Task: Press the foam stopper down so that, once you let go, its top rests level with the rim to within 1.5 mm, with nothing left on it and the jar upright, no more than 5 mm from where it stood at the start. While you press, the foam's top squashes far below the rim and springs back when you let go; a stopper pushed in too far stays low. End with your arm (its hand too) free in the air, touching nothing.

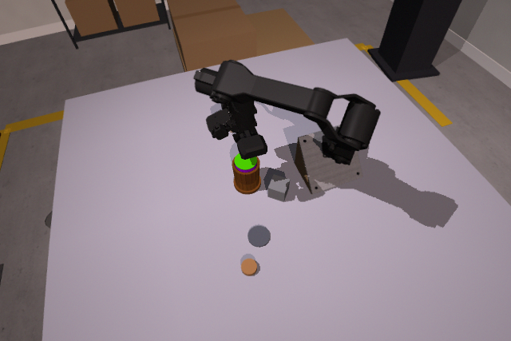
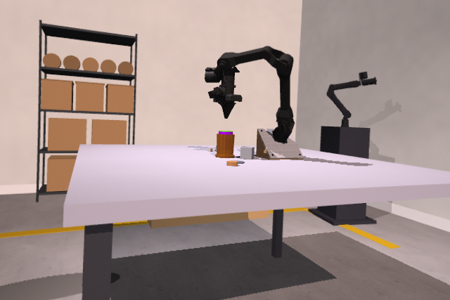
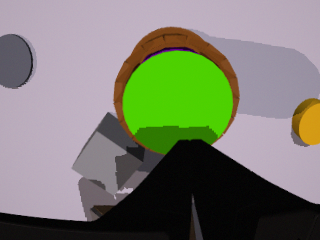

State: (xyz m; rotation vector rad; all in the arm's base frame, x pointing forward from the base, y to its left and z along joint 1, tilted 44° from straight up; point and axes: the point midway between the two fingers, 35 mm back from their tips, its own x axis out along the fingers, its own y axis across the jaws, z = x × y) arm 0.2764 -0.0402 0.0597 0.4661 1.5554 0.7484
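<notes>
Now: hand 100 mm above the bright green foam stopper. The rest, counted from my hand: orange disc: 260 mm to the left, 200 mm below, 40 mm ahead; grey cube: 180 mm below, 80 mm behind, 60 mm to the left; dark grey disc: 200 mm below, 180 mm to the left.
</notes>
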